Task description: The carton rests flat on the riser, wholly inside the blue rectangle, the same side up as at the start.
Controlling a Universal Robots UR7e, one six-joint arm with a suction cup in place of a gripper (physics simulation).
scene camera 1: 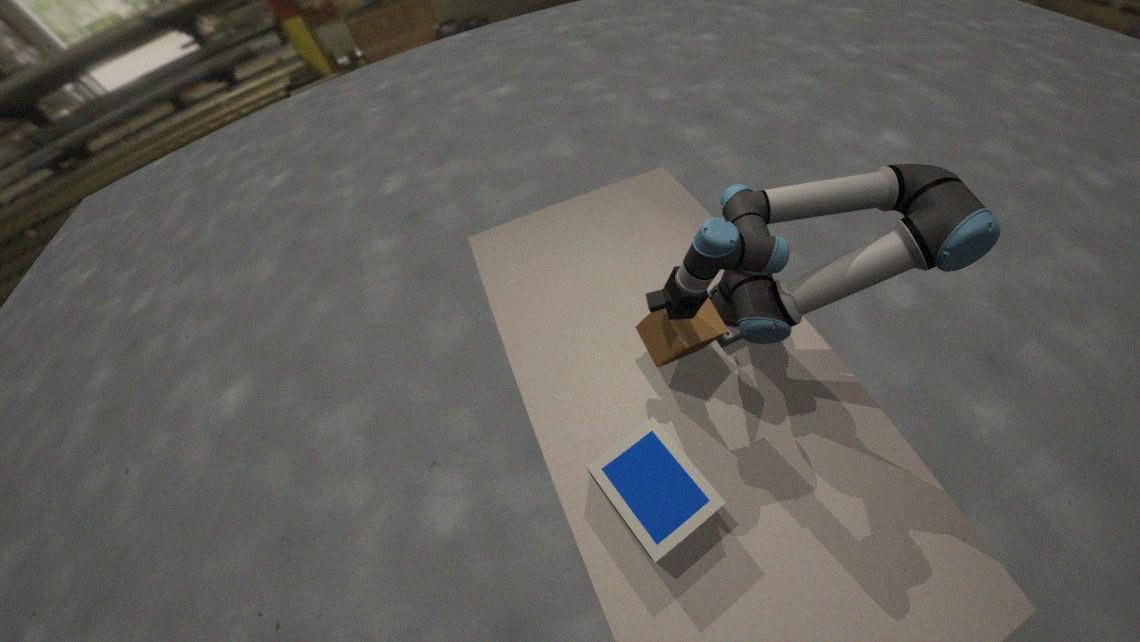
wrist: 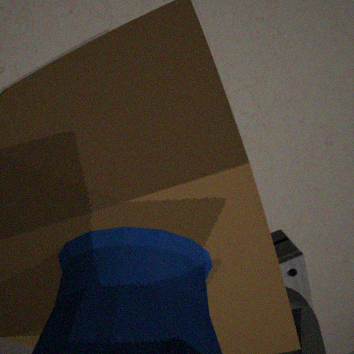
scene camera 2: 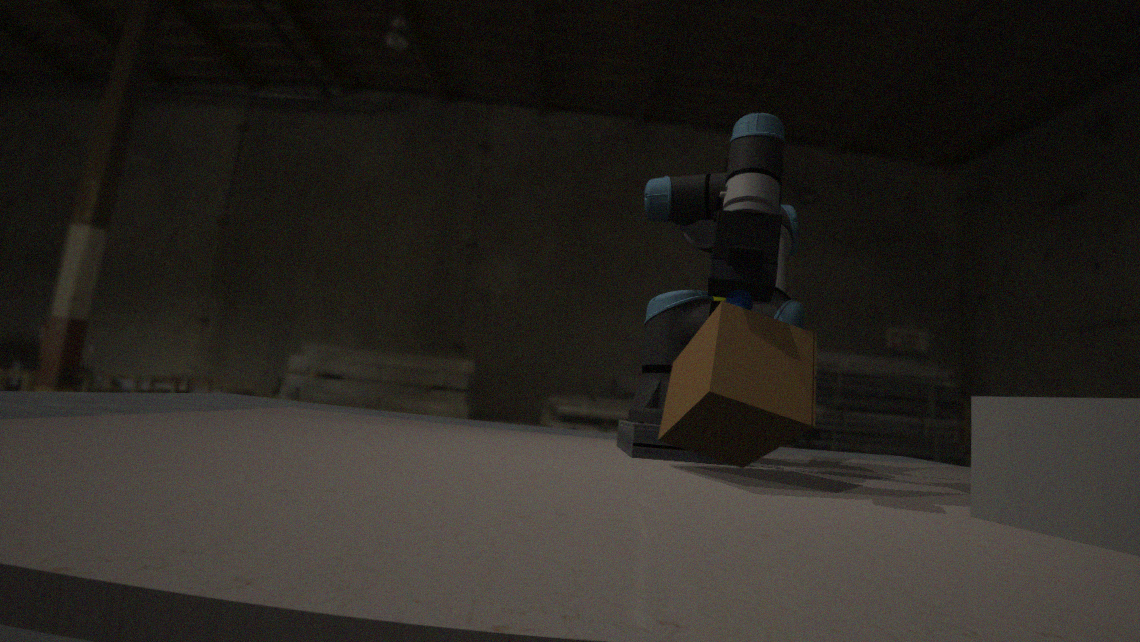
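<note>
The brown carton hangs tilted in the air above the table, its lower edges clear of the table top. My gripper, a blue suction cup, presses on its upper face and holds it; in scene camera 1 the cup is hidden by the black tool body. The light grey riser stands apart from the carton, towards the lower part of the scene camera 1 view. The blue rectangle on its top is bare; it does not show in scene camera 2.
The pale table top lies under carton and riser. The robot's base stands close beside the carton. A small yellow patch shows behind the suction cup. Shadows of arm and carton fall across the table.
</note>
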